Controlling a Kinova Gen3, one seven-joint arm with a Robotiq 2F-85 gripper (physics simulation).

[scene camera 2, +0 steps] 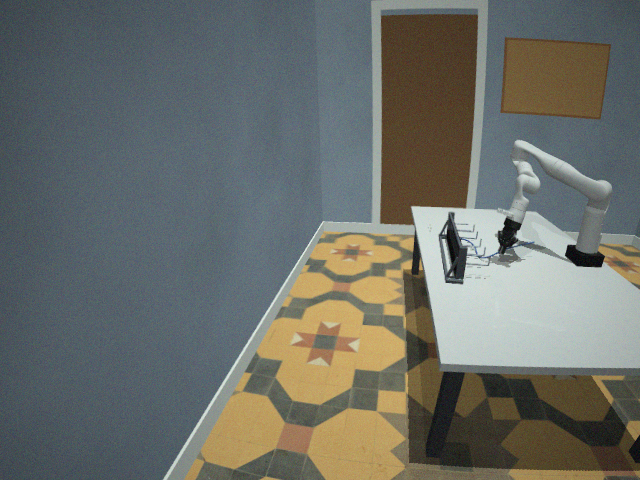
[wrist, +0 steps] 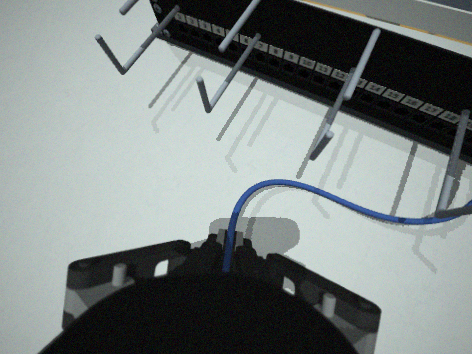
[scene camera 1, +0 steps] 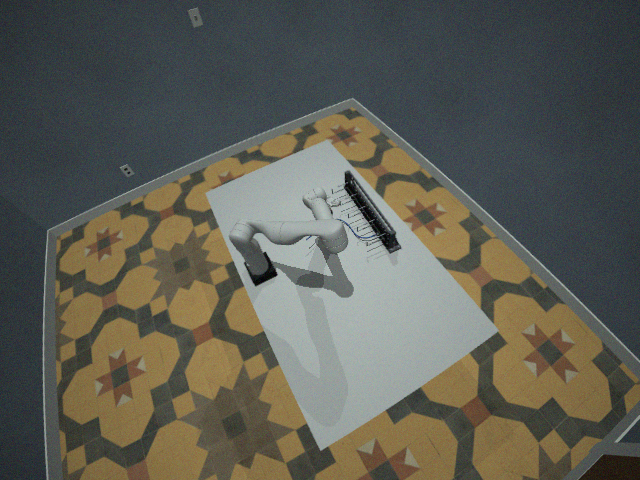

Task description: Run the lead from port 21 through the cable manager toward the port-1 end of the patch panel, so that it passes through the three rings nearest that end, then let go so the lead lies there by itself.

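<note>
The black patch panel stands on the table, its port-1 end at upper left in the wrist view. My gripper is shut on the blue lead, in front of the rings and low over the table. The lead bends from my fingertips toward the right, passing at the ring near port 18; whether it is inside that ring is unclear. It lies outside the rings near port 1, port 6 and port 12. The arm hides my fingers in scene camera 1.
The ring prongs stick out from the panel toward the robot, with open gaps between their ends. The panel stands near the far long edge of the white table. The lead's tail extends past my gripper toward the arm's black base.
</note>
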